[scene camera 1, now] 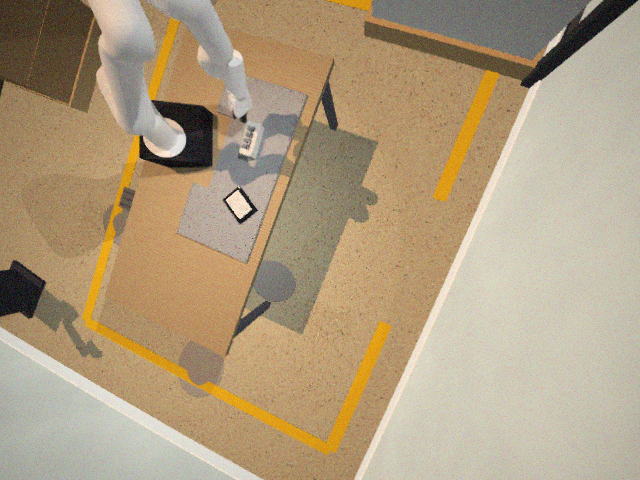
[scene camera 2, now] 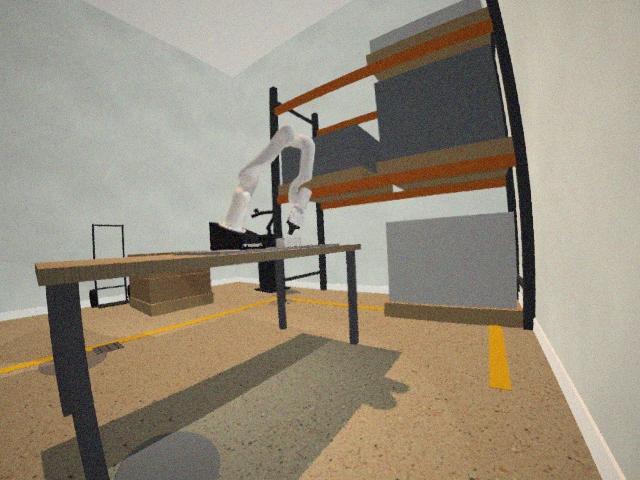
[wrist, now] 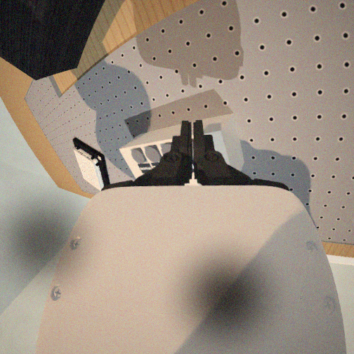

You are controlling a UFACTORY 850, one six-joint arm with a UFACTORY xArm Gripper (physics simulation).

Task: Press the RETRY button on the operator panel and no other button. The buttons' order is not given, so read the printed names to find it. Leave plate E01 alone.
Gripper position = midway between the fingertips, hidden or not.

In view: my gripper (wrist: 192, 135) and a white operator panel (wrist: 223, 129).
